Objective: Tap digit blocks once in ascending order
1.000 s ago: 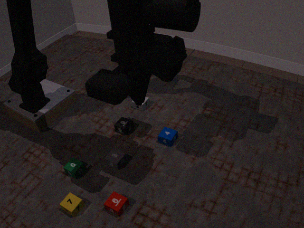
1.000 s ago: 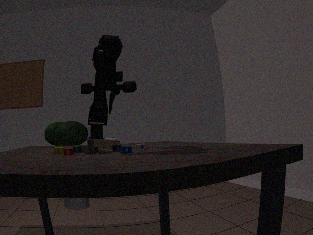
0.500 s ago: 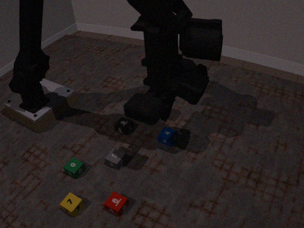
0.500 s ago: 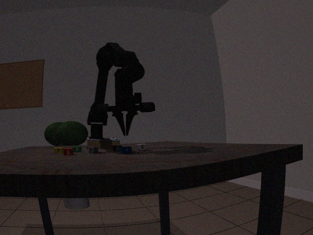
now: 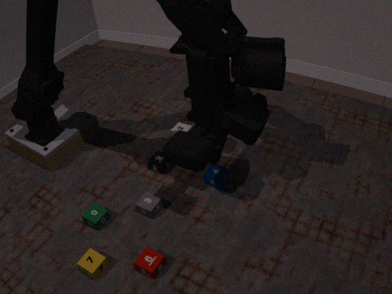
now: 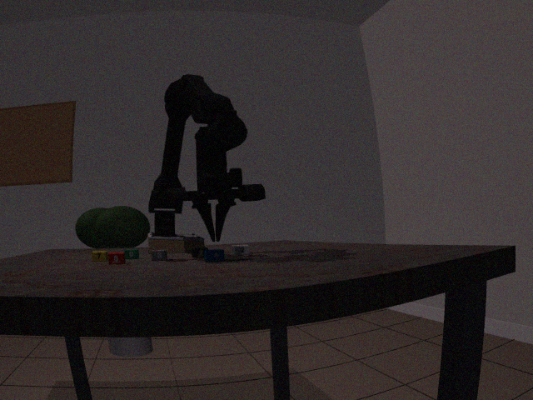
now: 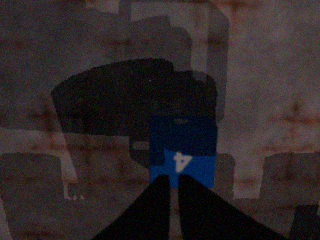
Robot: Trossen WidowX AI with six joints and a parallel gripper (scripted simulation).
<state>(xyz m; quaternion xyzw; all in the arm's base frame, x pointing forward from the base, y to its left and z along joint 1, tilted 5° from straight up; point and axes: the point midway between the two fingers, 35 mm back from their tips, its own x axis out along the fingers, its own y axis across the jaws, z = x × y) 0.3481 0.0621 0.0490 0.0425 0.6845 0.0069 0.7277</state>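
The blue block lies 1 cm to the right of my gripper tip and 2 cm below it. From my gripper tip the other things lie so: grey block: 7 cm behind, 11 cm to the right, 2 cm below; black block: 10 cm behind, 1 cm to the right, 2 cm below; white block: 11 cm behind, 8 cm to the left, 2 cm below.
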